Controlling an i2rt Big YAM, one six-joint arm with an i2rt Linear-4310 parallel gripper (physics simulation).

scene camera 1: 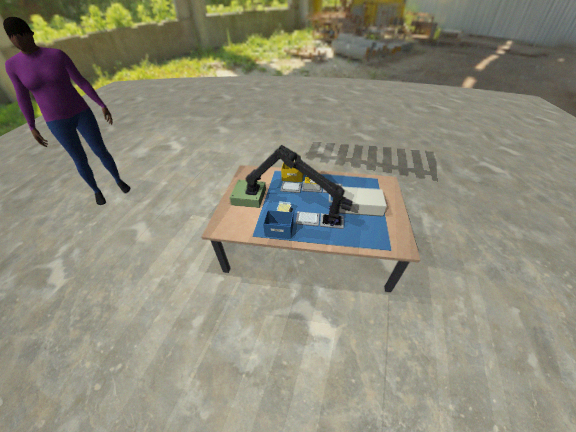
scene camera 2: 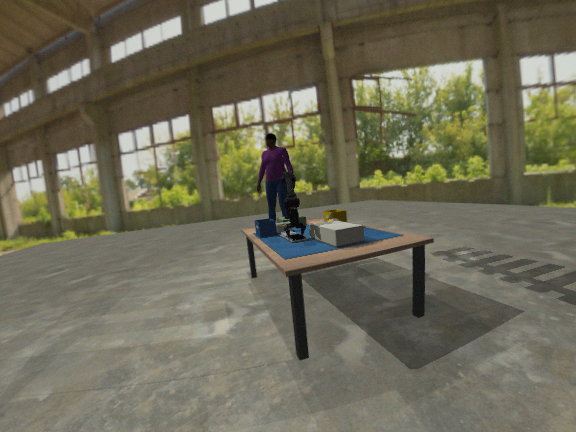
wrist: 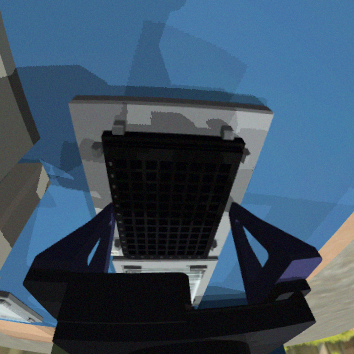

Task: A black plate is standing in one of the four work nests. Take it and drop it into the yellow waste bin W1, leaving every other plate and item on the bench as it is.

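Places are measured from the arm's base along level axes (x ahead, y left, z up), in millimetres.
Where they show: gripper, fingertip midpoint: (scene camera 1: 331, 220) (scene camera 2: 295, 237) (wrist: 173, 207); arm's base, origin of the base link: (scene camera 1: 252, 190).
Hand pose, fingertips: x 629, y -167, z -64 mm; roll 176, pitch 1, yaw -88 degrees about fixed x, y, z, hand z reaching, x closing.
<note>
Things, the pixels of their top centre, and the offset from my fingertips. "*": a spot on its surface instead.
- black plate, middle of its top: (wrist: 168, 218) (scene camera 1: 332, 219) dx +2, dy +4, dz +13 mm
- light grey work nest, surface spot: (wrist: 255, 122) * dx +77, dy -43, dz -1 mm
- yellow waste bin, middle of its top: (scene camera 1: 292, 165) (scene camera 2: 334, 210) dx -370, dy +495, dz +106 mm
- large off-white box, middle of its top: (scene camera 2: 335, 224) (scene camera 1: 362, 195) dx +205, dy +207, dz +92 mm
- white plate, middle of its top: (scene camera 1: 307, 216) dx -172, dy -3, dz +13 mm
- blue bin, middle of its top: (scene camera 1: 278, 218) (scene camera 2: 264, 220) dx -351, dy -143, dz +106 mm
- pale yellow item, middle of its top: (scene camera 1: 283, 207) dx -351, dy +11, dz +61 mm
The black plate (wrist: 172, 175), with a grid of small wells, lies flat in a light grey work nest (wrist: 255, 122) at the front right of the blue mat. My gripper (scene camera 1: 332, 220) (scene camera 2: 296, 234) (wrist: 173, 207) is open and empty, low over this nest. In the wrist view its two fingers stand on either side of the plate's long sides, near the end by the neighbouring nest; the exact tip height is hard to tell. The yellow waste bin (scene camera 1: 291, 174) (scene camera 2: 335, 215) stands at the back left of the mat in scene camera 1.
A large off-white box (scene camera 1: 369, 201) (scene camera 2: 337, 233) (wrist: 12, 100) stands beside the nest. A white plate (scene camera 1: 307, 218) sits in the neighbouring nest, left of it the blue bin (scene camera 1: 278, 231) (scene camera 2: 265, 228). Two nests stand near the yellow bin. A pale yellow item (scene camera 1: 284, 206) lies behind the blue bin.
</note>
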